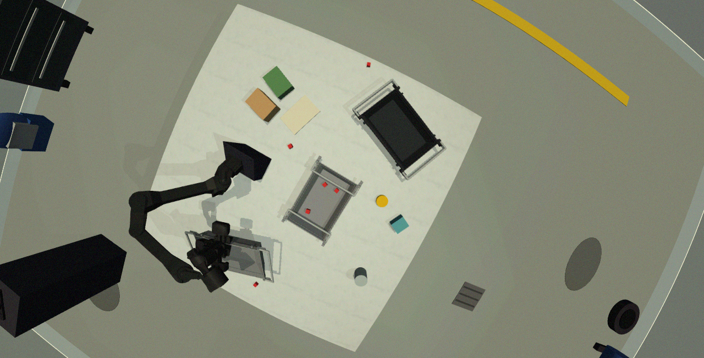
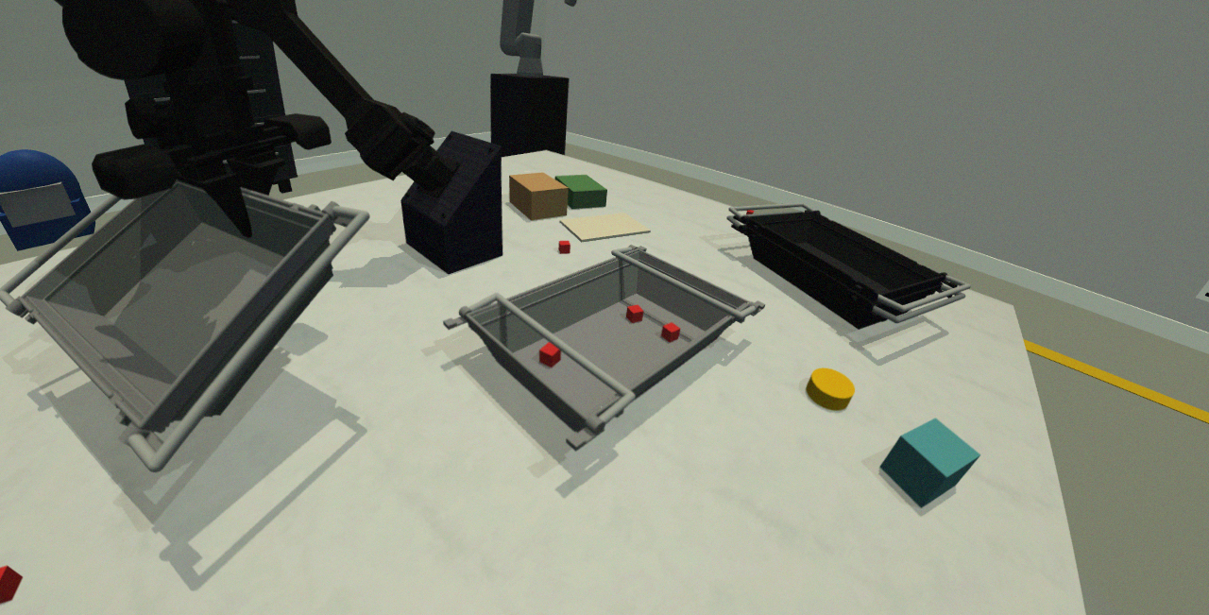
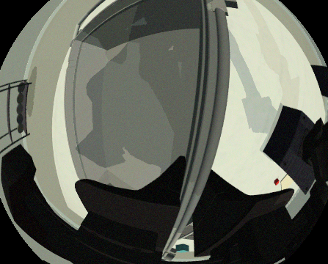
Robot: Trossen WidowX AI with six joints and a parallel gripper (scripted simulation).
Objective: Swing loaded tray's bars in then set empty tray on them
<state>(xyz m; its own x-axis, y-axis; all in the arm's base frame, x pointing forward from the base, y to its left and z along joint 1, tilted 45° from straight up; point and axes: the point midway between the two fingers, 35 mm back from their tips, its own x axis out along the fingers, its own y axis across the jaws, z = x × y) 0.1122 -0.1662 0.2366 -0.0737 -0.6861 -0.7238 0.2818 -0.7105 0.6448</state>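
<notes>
Now: the grey tray 20 mm ahead of my gripper tip and 80 mm to the right of it. Also, from my gripper tip: orange block (140 mm behind, 530 mm to the left, 110 mm below); red block (220 mm ahead, 200 mm to the left, 130 mm below); grey cylinder (550 mm ahead, 30 mm to the left, 110 mm below).
</notes>
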